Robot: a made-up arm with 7 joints.
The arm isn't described. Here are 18 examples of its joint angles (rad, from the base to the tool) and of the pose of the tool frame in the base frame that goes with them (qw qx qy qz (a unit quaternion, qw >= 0); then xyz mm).
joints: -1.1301 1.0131 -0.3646 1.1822 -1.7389 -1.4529 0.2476
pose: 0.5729 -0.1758 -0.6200 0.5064 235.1 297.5 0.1
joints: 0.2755 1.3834 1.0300 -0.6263 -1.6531 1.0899 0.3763
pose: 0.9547 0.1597 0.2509 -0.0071 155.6 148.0 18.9
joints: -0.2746 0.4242 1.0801 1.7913 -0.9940 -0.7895 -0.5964
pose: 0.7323 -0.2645 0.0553 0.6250 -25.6 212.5 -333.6
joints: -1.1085 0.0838 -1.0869 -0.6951 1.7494 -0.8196 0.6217
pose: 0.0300 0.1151 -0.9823 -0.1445 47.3 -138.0 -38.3
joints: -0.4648 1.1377 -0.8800 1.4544 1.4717 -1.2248 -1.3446
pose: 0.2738 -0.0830 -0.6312 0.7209 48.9 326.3 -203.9
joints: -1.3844 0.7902 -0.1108 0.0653 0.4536 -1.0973 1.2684
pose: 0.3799 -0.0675 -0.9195 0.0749 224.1 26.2 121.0
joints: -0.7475 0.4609 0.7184 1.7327 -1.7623 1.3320 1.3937
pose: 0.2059 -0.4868 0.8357 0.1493 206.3 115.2 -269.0
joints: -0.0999 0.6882 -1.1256 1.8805 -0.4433 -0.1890 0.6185
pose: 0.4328 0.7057 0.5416 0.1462 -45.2 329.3 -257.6
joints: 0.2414 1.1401 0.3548 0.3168 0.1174 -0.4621 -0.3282
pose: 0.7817 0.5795 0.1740 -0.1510 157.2 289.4 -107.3
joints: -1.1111 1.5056 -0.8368 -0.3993 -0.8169 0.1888 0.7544
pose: 0.9188 0.3497 -0.1780 0.0415 254.4 74.2 -3.5
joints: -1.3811 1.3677 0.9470 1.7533 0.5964 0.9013 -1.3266
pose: 0.8617 -0.4175 0.2650 -0.1139 183.5 352.8 -62.1
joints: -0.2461 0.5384 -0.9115 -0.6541 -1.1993 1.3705 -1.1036
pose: 0.0625 -0.3006 0.4993 -0.8102 43.7 -44.6 -175.8
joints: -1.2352 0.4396 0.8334 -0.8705 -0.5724 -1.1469 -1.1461
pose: 0.0255 0.5215 -0.8502 0.0679 34.7 129.7 60.2
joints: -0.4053 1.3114 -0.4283 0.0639 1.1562 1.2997 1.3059
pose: 0.0543 -0.7714 0.3784 -0.5088 222.2 234.9 -41.2
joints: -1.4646 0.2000 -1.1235 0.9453 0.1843 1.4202 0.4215
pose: 0.5743 0.7360 0.2015 0.2963 346.9 -4.3 -98.0
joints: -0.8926 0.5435 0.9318 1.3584 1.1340 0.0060 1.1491
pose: 0.6231 0.4731 0.1334 0.6084 263.7 241.5 -227.0
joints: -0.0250 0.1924 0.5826 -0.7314 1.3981 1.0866 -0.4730
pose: 0.6631 0.4053 0.3376 0.5312 88.7 205.2 -63.2
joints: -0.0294 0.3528 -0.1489 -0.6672 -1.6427 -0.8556 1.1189
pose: 0.5471 -0.7440 0.0653 0.3780 166.5 101.5 -89.3
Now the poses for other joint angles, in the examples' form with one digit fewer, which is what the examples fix.
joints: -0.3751 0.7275 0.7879 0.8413 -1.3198 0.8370 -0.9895
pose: 0.776 -0.603 -0.093 -0.159 178 294 -200
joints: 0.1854 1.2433 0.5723 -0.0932 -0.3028 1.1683 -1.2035
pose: 0.808 0.032 0.572 -0.140 148 303 -54
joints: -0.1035 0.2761 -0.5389 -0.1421 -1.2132 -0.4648 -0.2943
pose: 0.832 -0.500 -0.072 -0.230 181 2 -190
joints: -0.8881 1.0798 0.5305 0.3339 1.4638 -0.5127 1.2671
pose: 0.186 0.653 -0.610 0.409 254 247 86
